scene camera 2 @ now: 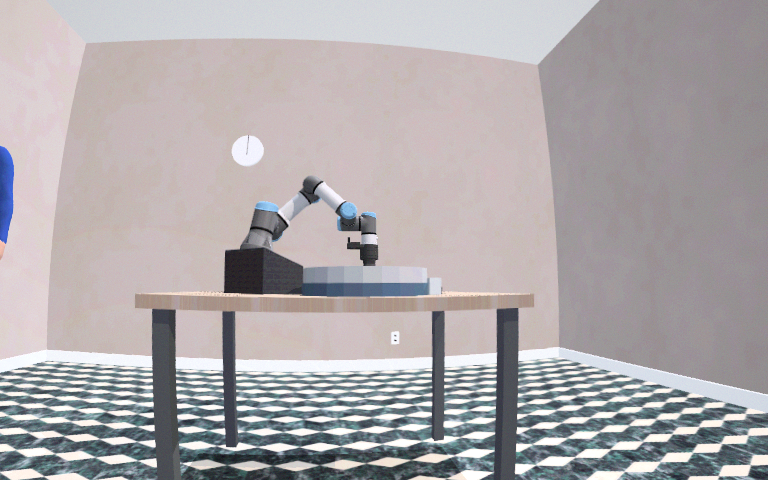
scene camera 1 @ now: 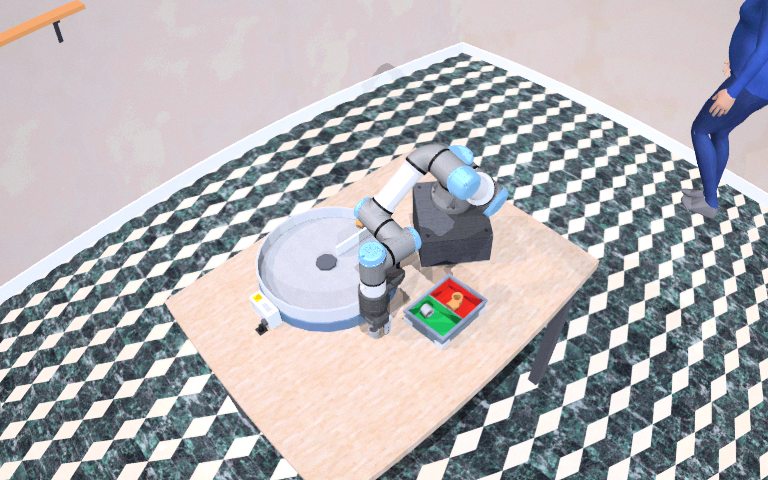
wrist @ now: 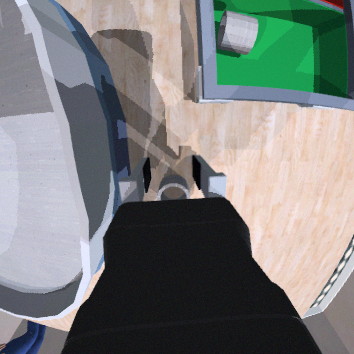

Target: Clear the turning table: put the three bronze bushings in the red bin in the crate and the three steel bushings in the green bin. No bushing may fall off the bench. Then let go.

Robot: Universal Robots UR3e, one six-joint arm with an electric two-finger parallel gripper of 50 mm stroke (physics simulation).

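Places are measured from the arm's base along level axes (x left, y down, z back), in metres.
Pixels of known places: gripper, between the fingertips: (scene camera 1: 381, 325) (wrist: 170, 166); arm's base, origin of its link: (scene camera 2: 255, 254) (scene camera 1: 451, 197).
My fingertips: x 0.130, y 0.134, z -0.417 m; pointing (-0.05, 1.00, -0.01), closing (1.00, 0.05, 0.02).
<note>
Ahead of a thing's pixels: the offset from my fingertips to its top centre. "spot": to the spot under its first point.
My gripper (scene camera 1: 380, 329) (wrist: 170, 166) is open, low over the bench between turning table and crate. A grey steel bushing (wrist: 173, 192) stands upright on the bench between the open fingers, partly hidden by the gripper body in the wrist view. Another steel bushing @(dx +0.057, dy -0.028, dz +0.121 m) (scene camera 1: 427, 309) (wrist: 239, 33) lies on its side in the green bin (scene camera 1: 443, 325) (wrist: 275, 62). A bronze bushing @(dx +0.087, dy -0.021, dz +0.212 m) (scene camera 1: 456, 298) is in the red bin (scene camera 1: 469, 306). A bronze piece @(dx -0.304, dy -0.075, dz +0.198 m) (scene camera 1: 359, 224) shows at the turning table's far side, partly hidden by the arm. In scene camera 2 the turning table's rim hides the fingertips.
The round turning table (scene camera 1: 294, 266) (scene camera 2: 365, 275) (wrist: 30, 150) has a raised rim close beside the gripper and a white guide bar @(spot: dx -0.254, dy -0.068, dz +0.115 m) (scene camera 1: 351, 241). The crate @(spot: dx +0.099, dy -0.002, dz +0.065 m) (scene camera 1: 423, 332) (wrist: 207, 60) stands on the gripper's other side. A white box @(spot: dx -0.235, dy -0.049, dz -0.223 m) (scene camera 1: 265, 309) stands at the turning table's rim. A person (scene camera 1: 714, 130) stands beyond the bench.
</note>
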